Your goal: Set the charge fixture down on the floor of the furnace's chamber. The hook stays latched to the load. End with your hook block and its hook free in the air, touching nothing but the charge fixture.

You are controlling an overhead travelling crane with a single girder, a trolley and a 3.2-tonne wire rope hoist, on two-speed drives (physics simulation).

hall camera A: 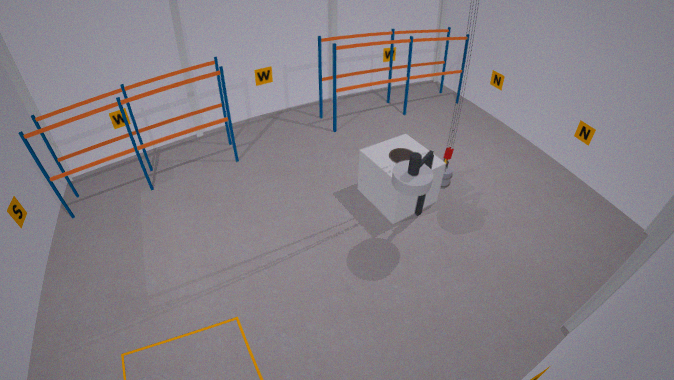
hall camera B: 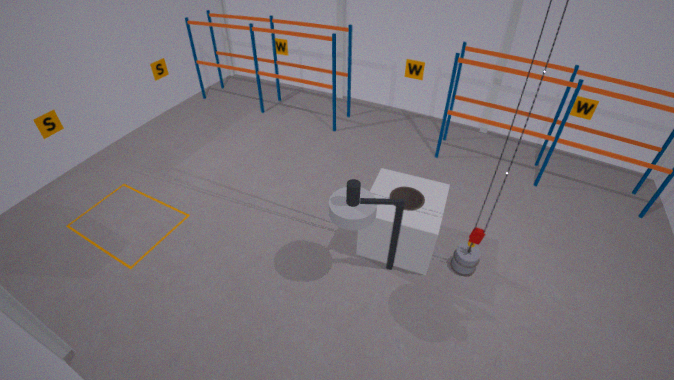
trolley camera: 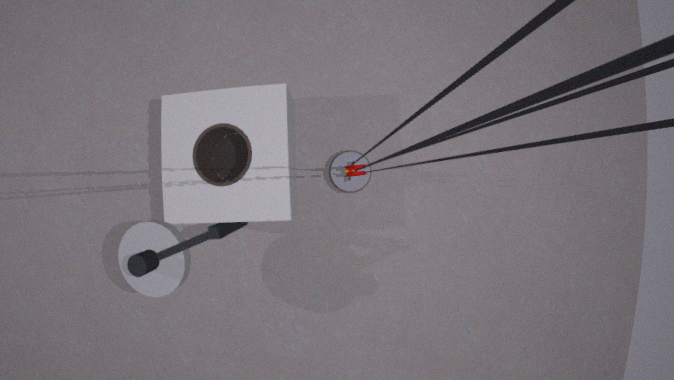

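The charge fixture (hall camera A: 444, 180) (hall camera B: 465, 262) (trolley camera: 340, 184), a small grey round stack, hangs upright beside the furnace, low over the floor; whether it touches the floor I cannot tell. My hook (hall camera A: 446, 163) (hall camera B: 470, 245) is latched to its top, under my red hook block (hall camera A: 449, 153) (hall camera B: 477, 235) (trolley camera: 356, 173). The furnace (hall camera A: 374, 175) (hall camera B: 417, 245) (trolley camera: 265, 150) is a white box with a dark round chamber opening (hall camera A: 399, 155) (hall camera B: 407, 198) (trolley camera: 222, 154) in its top. In the trolley view the fixture is right of the furnace, with a gap between them. The chamber floor is in shade.
A grey round lid (hall camera A: 402, 184) (hall camera B: 352, 218) (trolley camera: 162, 280) hangs on a black swing arm (hall camera A: 420, 205) (hall camera B: 395, 240) (trolley camera: 182, 247) beside the furnace, off the opening. Blue-orange racks (hall camera A: 334, 90) (hall camera B: 447, 105) line the W wall. A yellow outline (hall camera A: 180, 336) (hall camera B: 156, 200) marks the floor.
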